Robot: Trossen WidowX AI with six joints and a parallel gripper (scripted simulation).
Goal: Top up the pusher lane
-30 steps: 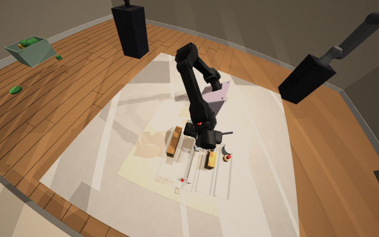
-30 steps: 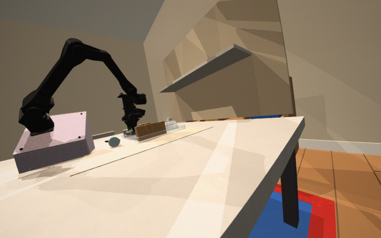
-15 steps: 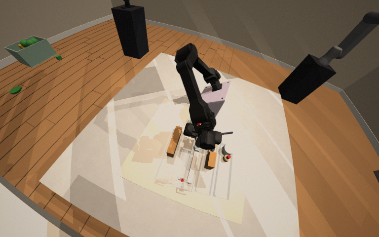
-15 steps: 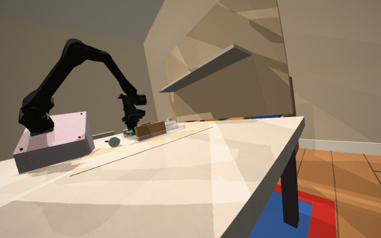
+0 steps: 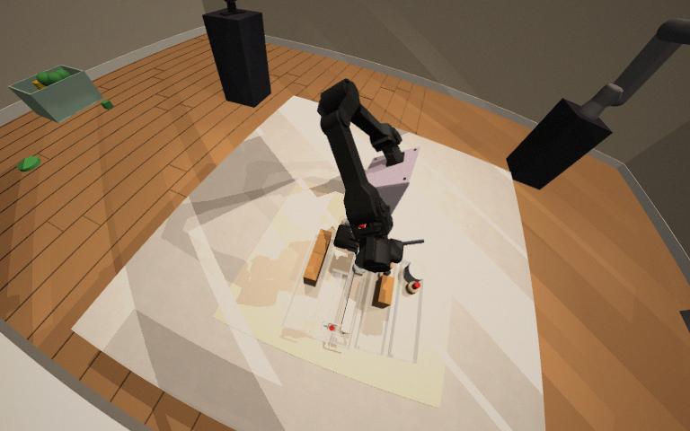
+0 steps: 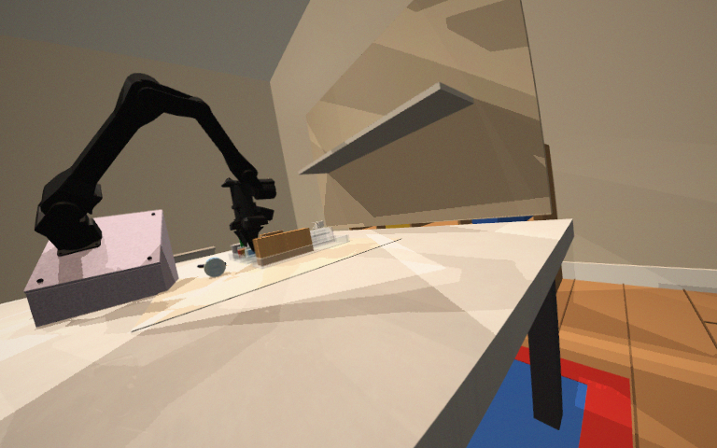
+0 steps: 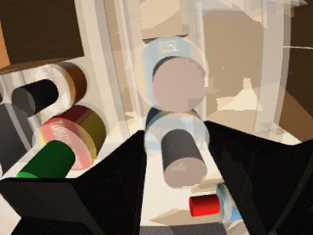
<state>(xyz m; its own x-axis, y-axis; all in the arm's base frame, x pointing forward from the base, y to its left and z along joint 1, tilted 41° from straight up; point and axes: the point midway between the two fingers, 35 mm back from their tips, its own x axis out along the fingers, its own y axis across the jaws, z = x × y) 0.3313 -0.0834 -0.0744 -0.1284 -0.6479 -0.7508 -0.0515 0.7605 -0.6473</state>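
Now: the clear-walled lane 140 mm ahead of my gripper tip, 20 mm to the right of it and 10 mm below it. Round my gripper tip: black rod: 100 mm behind, 140 mm to the left, 30 mm below; then red-marked part: 230 mm ahead, 30 mm to the right, 40 mm above.
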